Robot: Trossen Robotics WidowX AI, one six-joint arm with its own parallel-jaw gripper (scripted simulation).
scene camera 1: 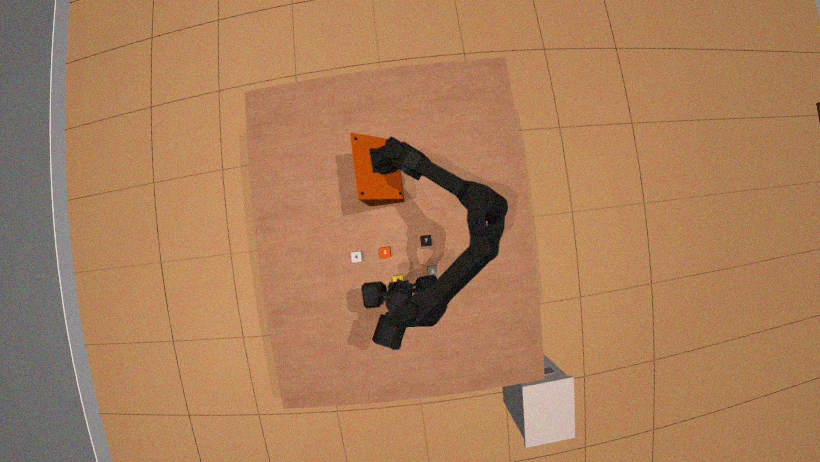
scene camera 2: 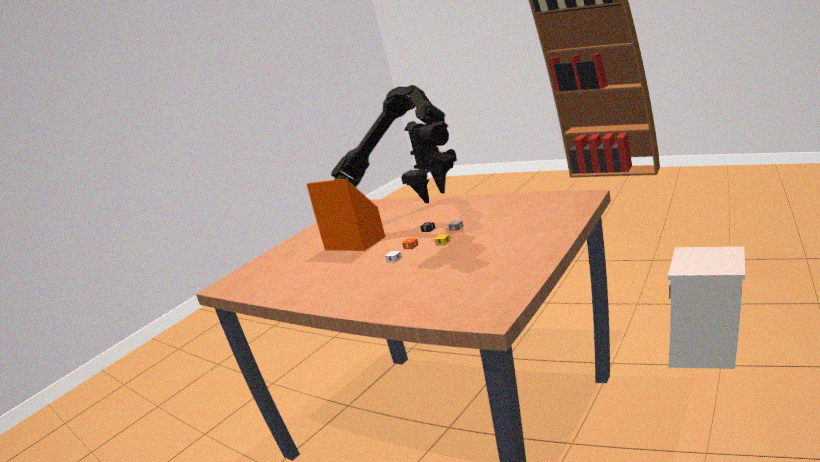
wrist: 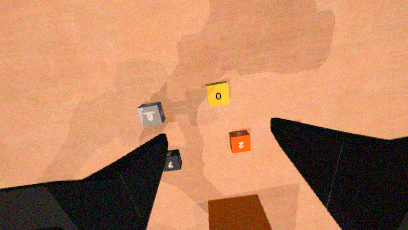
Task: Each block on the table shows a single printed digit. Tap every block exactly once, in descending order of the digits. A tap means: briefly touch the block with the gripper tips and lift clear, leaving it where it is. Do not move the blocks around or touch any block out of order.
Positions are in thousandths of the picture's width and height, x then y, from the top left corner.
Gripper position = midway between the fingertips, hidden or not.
Labels:
gripper: scene camera 1 490, 620; scene camera 2 531, 430; wrist 533, 572

